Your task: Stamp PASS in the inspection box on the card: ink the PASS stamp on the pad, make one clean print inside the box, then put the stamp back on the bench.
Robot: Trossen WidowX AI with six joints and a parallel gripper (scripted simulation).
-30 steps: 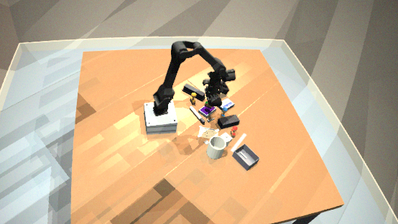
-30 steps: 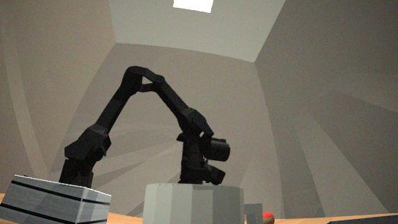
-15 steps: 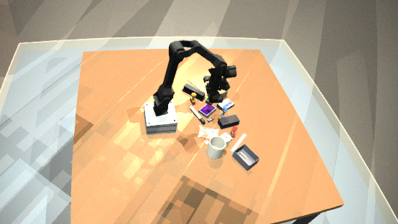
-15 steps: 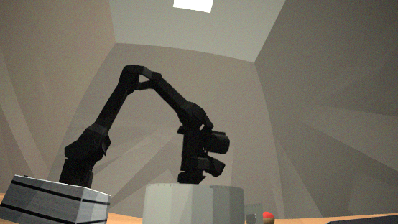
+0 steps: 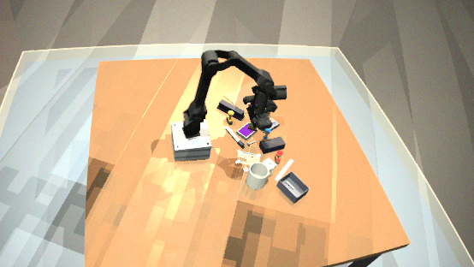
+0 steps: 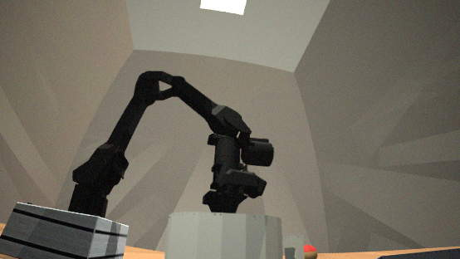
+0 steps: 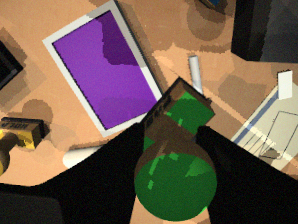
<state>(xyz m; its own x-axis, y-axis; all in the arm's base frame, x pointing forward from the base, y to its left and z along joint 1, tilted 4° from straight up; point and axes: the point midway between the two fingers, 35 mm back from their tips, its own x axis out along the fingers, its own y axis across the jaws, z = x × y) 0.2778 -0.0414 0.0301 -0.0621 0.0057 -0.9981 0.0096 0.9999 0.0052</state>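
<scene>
Now: gripper tip 11 cm to the left of the card, 9 cm above it and 5 cm past it. Round my gripper tip: purple ink pad (9 cm below, 4 cm to the left); then green-knobbed stamp (right at my gripper tip); then marker (8 cm below, 6 cm behind, 1 cm to the left).
</scene>
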